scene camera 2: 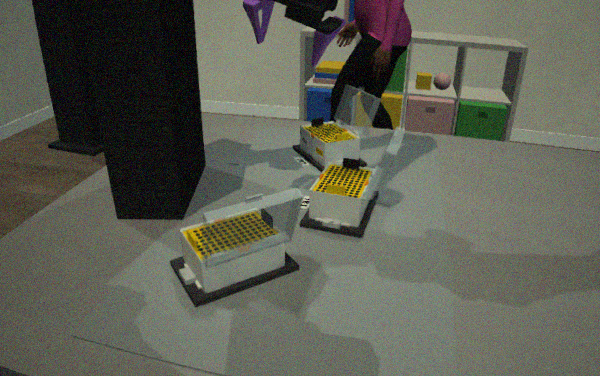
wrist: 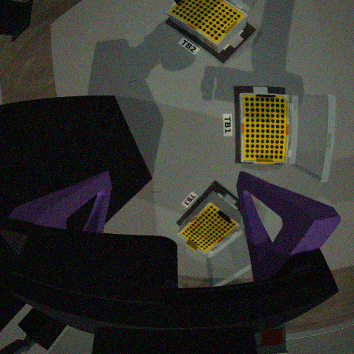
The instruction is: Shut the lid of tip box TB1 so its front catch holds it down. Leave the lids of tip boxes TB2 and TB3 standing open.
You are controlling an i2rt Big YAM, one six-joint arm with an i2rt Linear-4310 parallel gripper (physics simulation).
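Frame: origin at the arm's base, x ahead, y left, z up, level; centimetres.
Where they show: gripper, fingertip midpoint: (scene camera 2: pixel 286 53).
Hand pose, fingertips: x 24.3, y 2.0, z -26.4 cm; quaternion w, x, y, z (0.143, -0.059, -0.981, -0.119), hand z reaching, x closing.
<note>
Things, the pixels of their top centre, and the offset from my fingertips. Level surfaces: height alone.
- Tip box TB1, middle of its top: (scene camera 2: pixel 337 175) dy +1.2, dx +8.8, dz -20.0 cm
- Tip box TB2, middle of its top: (scene camera 2: pixel 227 224) dy -19.6, dx -1.4, dz -20.0 cm
- Tip box TB3, middle of its top: (scene camera 2: pixel 324 130) dy +22.2, dx +0.4, dz -20.0 cm
- table, its level: dz -26.9 cm
Tip box TB1 (scene camera 2: pixel 335 209) (wrist: pixel 265 128), with a yellow tip rack, stands on a dark base in the middle. Its clear lid (scene camera 2: pixel 391 152) (wrist: pixel 311 132) stands open on the right side. Tip box TB2 (scene camera 2: pixel 245 274) (wrist: pixel 207 21) is at the front left in the scene view, its lid (scene camera 2: pixel 292 217) open. Tip box TB3 (scene camera 2: pixel 341 153) (wrist: pixel 207 227) is at the back, its lid (scene camera 2: pixel 357 107) (wrist: pixel 230 260) open too. My purple-fingered gripper (scene camera 2: pixel 287 53) (wrist: pixel 173 178) is wide open and empty, high above the table. In the wrist view TB1 lies ahead and right of the fingertip midpoint.
A large black column (scene camera 2: pixel 150 110) stands on the left of the table (scene camera 2: pixel 475 215). Behind the table are a person in a pink top (scene camera 2: pixel 382 20) and a shelf unit (scene camera 2: pixel 470 41) with coloured bins. Name labels lie beside the tip boxes.
</note>
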